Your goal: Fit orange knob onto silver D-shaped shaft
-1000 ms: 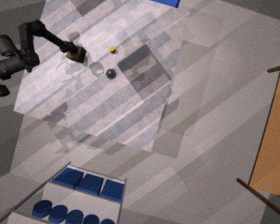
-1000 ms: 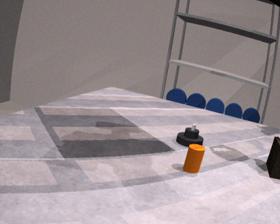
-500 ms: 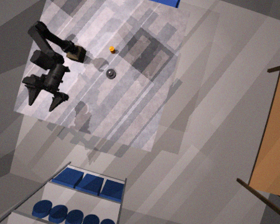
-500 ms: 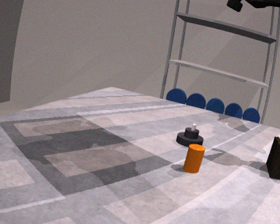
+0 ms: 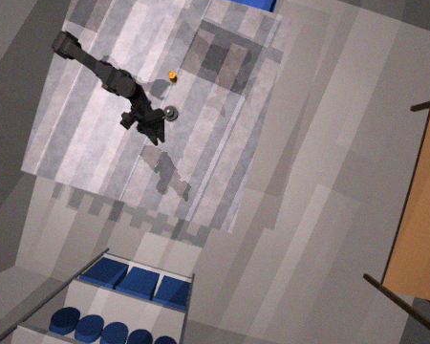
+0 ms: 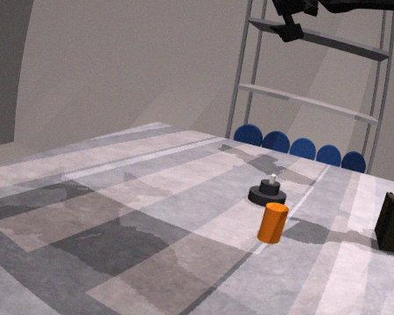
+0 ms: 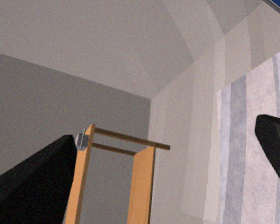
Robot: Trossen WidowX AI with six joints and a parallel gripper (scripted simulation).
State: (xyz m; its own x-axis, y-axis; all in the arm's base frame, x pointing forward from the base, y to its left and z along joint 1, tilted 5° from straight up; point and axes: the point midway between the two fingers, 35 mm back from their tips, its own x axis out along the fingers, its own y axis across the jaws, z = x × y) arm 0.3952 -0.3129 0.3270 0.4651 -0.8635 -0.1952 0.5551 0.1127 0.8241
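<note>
Now: gripper tip 80 mm past the orange knob, 400 mm to the right of it and 390 mm above it. The rest, counted from my gripper tip: round pedestal 80 mm behind, 200 mm to the left, 400 mm below.
</note>
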